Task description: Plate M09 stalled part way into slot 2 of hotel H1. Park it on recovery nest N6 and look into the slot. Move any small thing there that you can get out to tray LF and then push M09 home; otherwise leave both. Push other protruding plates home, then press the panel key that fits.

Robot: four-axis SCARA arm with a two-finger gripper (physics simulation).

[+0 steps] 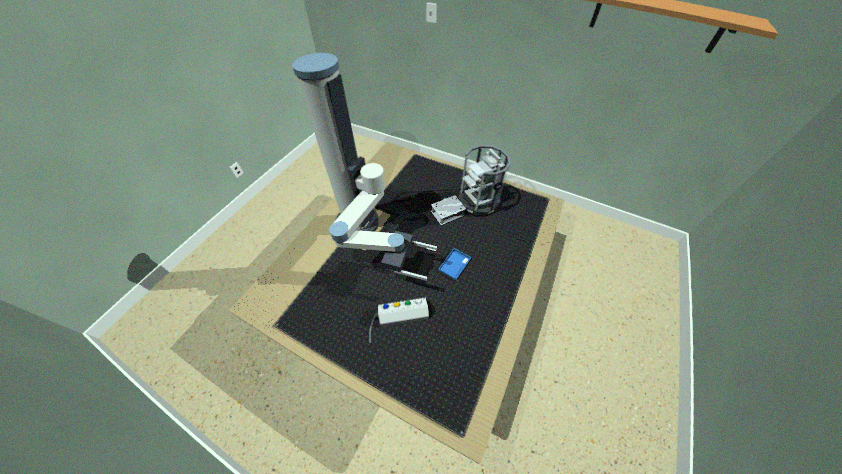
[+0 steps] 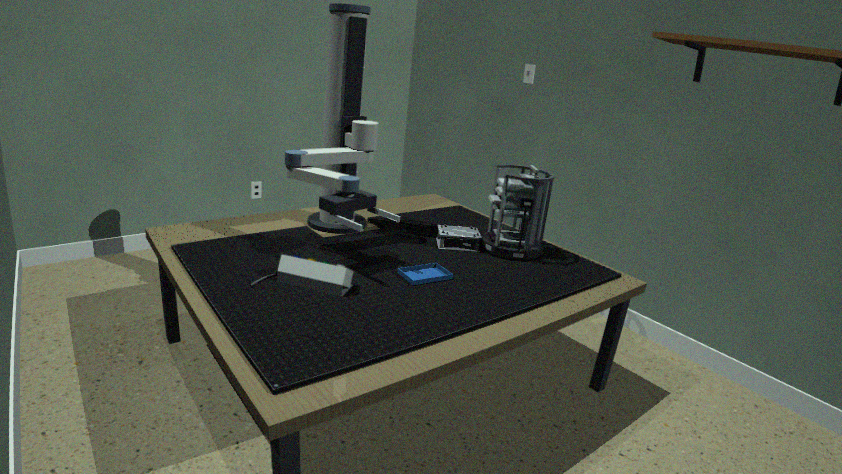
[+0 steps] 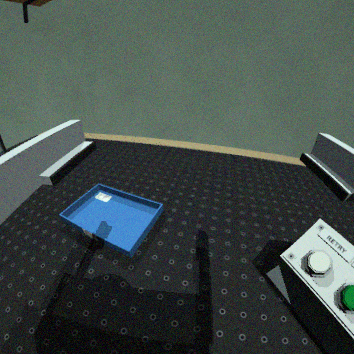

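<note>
My gripper is open and empty, its two long fingers wide apart above the black mat. The blue tray lies beyond the fingertips; a small white patch, label or object, shows inside it. The round hotel stands at the mat's far side with several pale plates; slot 2 and plate M09 cannot be told apart. A low silver stand is beside the hotel; whether a plate lies on it is unclear. The key panel has blue, yellow, green and white keys.
The arm's column stands at the table's edge behind the gripper. A cable runs from the key panel. The black mat lies on the wooden table. A wooden shelf is on the wall.
</note>
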